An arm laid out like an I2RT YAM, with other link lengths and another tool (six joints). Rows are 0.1 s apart.
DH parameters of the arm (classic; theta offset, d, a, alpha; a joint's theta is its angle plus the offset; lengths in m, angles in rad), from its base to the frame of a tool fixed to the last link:
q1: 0 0.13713 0.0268 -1.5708
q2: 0 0 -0.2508 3.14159
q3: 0.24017 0 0.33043 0
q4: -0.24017 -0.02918 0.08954 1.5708
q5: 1.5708 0.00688 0 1.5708
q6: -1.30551 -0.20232 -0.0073 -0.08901
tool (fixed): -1.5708 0.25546 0 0
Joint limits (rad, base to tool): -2.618..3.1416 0..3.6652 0..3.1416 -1.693..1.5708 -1.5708..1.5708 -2.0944..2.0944
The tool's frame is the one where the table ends.
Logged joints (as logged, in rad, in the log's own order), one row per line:
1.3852, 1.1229, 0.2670, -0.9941, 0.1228, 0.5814
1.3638, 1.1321, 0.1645, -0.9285, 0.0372, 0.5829
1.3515, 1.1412, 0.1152, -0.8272, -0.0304, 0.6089
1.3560, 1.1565, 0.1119, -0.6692, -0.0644, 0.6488
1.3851, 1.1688, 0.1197, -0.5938, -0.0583, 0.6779
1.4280, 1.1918, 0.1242, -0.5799, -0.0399, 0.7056
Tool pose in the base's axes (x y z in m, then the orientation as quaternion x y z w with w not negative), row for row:
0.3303, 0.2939, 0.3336, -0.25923, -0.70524, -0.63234, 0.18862
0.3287, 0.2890, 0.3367, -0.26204, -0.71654, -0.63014, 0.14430
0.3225, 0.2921, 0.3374, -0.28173, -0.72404, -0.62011, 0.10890
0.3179, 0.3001, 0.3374, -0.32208, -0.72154, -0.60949, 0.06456
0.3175, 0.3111, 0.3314, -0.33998, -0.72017, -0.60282, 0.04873
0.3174, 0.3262, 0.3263, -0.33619, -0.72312, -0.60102, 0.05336
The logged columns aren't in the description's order. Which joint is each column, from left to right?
Columns, left to right: q2, q3, q6, q5, q4, q1.
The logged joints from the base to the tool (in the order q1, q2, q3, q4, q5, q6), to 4 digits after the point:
0.5814, 1.3852, 1.1229, 0.1228, -0.9941, 0.2670
0.5829, 1.3638, 1.1321, 0.0372, -0.9285, 0.1645
0.6089, 1.3515, 1.1412, -0.0304, -0.8272, 0.1152
0.6488, 1.3560, 1.1565, -0.0644, -0.6692, 0.1119
0.6779, 1.3851, 1.1688, -0.0583, -0.5938, 0.1197
0.7056, 1.4280, 1.1918, -0.0399, -0.5799, 0.1242

